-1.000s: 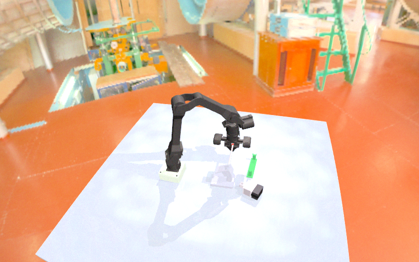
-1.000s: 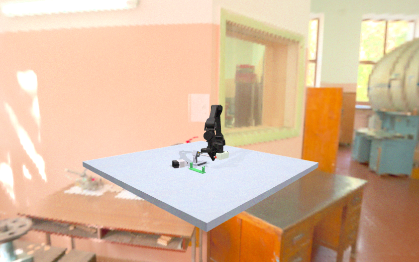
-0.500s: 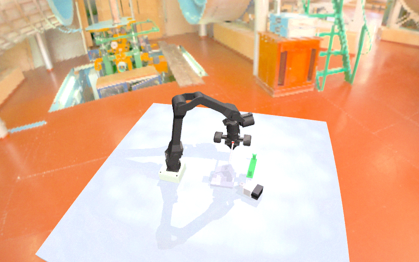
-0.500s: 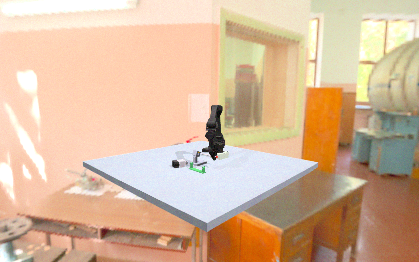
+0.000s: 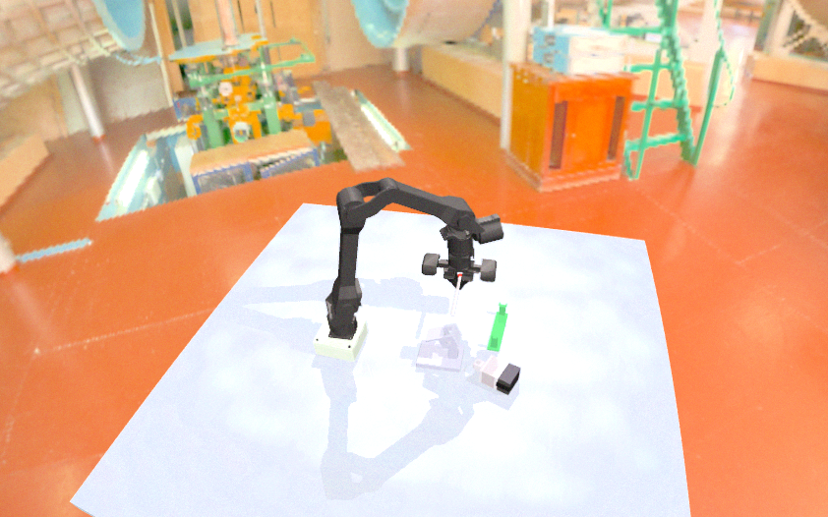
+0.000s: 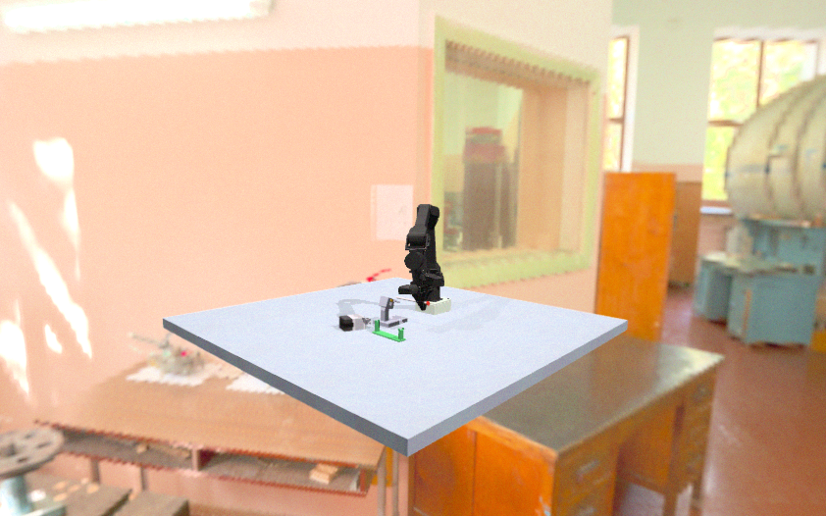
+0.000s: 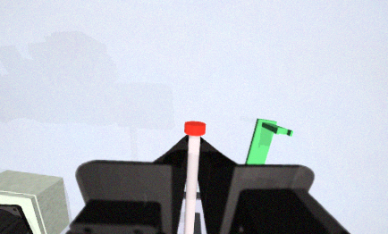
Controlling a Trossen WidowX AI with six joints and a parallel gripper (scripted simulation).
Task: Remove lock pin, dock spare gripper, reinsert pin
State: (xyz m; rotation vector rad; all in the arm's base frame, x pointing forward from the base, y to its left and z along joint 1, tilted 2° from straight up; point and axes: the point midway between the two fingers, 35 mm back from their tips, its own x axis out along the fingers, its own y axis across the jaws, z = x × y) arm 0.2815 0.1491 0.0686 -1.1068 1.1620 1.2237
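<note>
The green cradle is 110 mm ahead of my gripper tip, 70 mm to the right of it and 60 mm below it. Also, from my gripper tip: spare gripper: 110 mm ahead, 220 mm to the right, 60 mm below; mount: 20 mm behind, 170 mm to the right, 30 mm below.
</note>
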